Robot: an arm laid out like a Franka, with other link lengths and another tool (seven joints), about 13 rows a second.
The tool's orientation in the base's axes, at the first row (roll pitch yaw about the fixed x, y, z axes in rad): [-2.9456, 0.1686, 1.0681]
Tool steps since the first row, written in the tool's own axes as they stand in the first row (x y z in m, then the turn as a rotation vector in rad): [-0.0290, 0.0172, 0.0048, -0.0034, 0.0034, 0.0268]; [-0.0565, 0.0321, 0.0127, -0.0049, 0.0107, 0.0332]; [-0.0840, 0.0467, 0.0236, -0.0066, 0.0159, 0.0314]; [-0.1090, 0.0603, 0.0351, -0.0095, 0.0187, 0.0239]
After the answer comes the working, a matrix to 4 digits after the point.
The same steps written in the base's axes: [-0.0005, -0.0339, -0.0031, -0.0054, -0.0060, -0.0260]; [-0.0029, -0.0655, -0.0090, -0.0016, -0.0113, -0.0333]; [-0.0064, -0.0972, -0.0177, 0.0024, -0.0153, -0.0323]; [-0.0097, -0.1262, -0.0272, 0.0053, -0.0188, -0.0251]
The tool's axes in the first row as the columns of a matrix, in the base's axes (rounded; the answer above uses it unrounded):
[0.4750, 0.8438, -0.2499]
[0.8639, -0.5012, -0.0504]
[-0.1678, -0.1920, -0.9669]

